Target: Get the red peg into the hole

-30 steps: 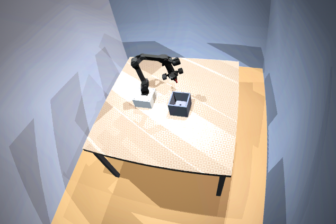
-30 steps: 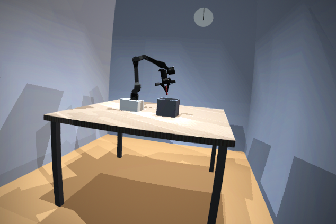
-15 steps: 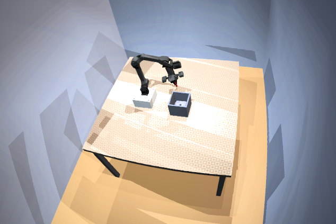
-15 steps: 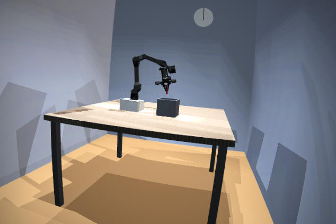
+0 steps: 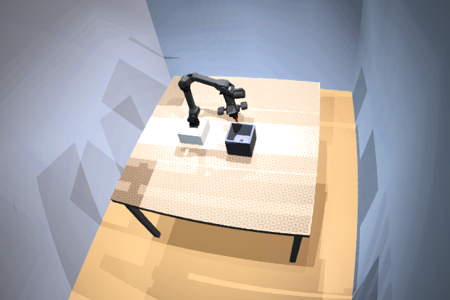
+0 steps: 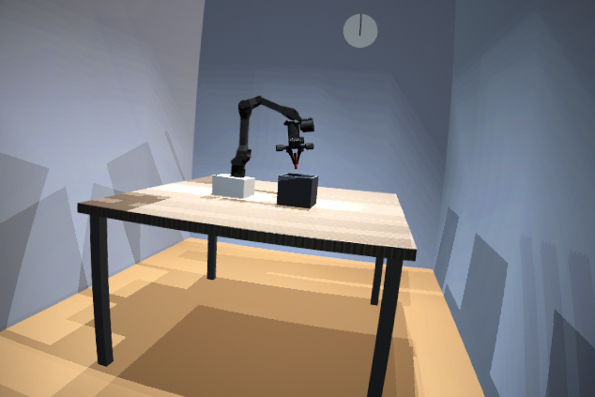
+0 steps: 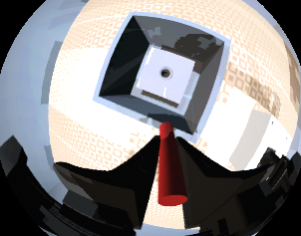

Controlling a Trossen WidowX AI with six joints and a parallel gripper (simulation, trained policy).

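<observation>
Right now my gripper tip is 140 mm above the pale plate, 70 mm to the left of it and 30 mm short of it. The rest, counted from my gripper tip: red peg 20 mm above.
</observation>
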